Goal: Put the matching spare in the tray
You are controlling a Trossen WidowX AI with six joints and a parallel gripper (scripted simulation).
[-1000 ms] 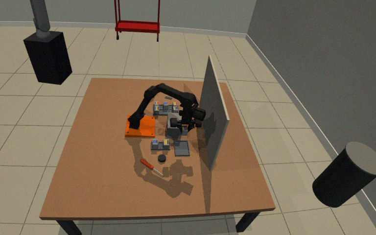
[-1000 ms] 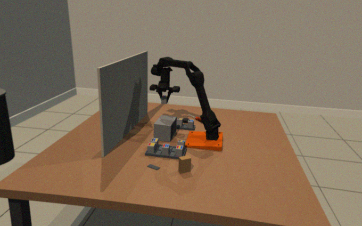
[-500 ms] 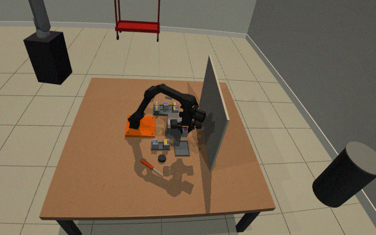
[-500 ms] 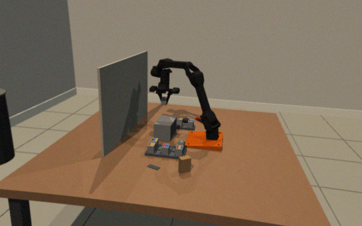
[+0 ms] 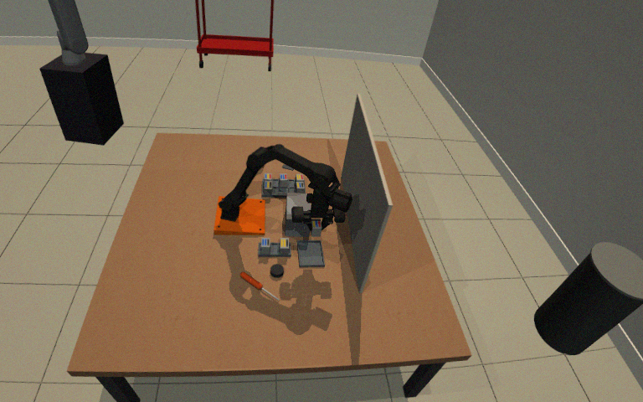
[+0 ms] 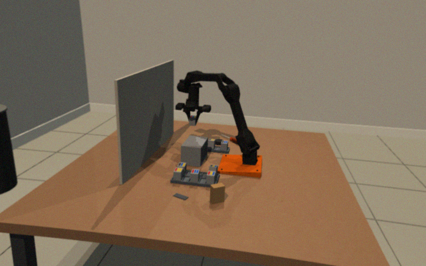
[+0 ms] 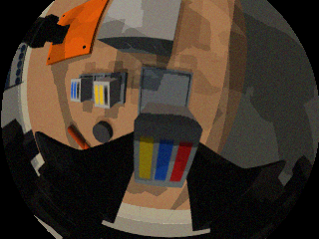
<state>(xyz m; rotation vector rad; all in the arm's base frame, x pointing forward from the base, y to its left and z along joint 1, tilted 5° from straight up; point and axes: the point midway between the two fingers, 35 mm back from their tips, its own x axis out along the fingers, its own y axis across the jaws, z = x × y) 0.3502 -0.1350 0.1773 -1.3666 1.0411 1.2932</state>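
Right now my gripper tip is 1 cm past the dark grey tray and 14 cm above it. From my gripper tip the other things lie so: grey mounted unit: 8 cm behind, 17 cm to the left, 9 cm below; black puck: 12 cm behind, 11 cm to the right, 13 cm below; grey spare: 2 cm above.
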